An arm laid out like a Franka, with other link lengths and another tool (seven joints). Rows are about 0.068 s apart.
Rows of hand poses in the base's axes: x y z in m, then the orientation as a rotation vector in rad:
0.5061 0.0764 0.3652 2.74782 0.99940 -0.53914
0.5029 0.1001 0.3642 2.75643 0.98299 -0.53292
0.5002 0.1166 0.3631 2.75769 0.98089 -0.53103
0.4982 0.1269 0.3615 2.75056 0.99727 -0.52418
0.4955 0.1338 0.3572 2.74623 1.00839 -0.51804
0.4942 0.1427 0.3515 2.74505 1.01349 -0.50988
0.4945 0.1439 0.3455 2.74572 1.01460 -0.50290
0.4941 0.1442 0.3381 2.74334 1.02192 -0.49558
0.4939 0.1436 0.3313 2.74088 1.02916 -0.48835
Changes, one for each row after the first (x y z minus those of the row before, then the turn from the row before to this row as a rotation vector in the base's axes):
-0.0032 0.0237 -0.0010 0.00110 -0.00537 -0.01194
-0.0027 0.0165 -0.0011 0.00036 -0.00139 -0.00149
-0.0020 0.0103 -0.0016 0.00099 -0.00322 0.01250
-0.0027 0.0069 -0.0043 0.00128 -0.00308 0.00842
-0.0013 0.0089 -0.0057 0.00171 -0.00486 0.00401
0.0003 0.0012 -0.0060 0.00159 -0.00439 0.00096
-0.0004 0.0003 -0.0074 0.00156 -0.00413 0.00564
-0.0002 -0.0006 -0.0068 0.00149 -0.00409 0.00561

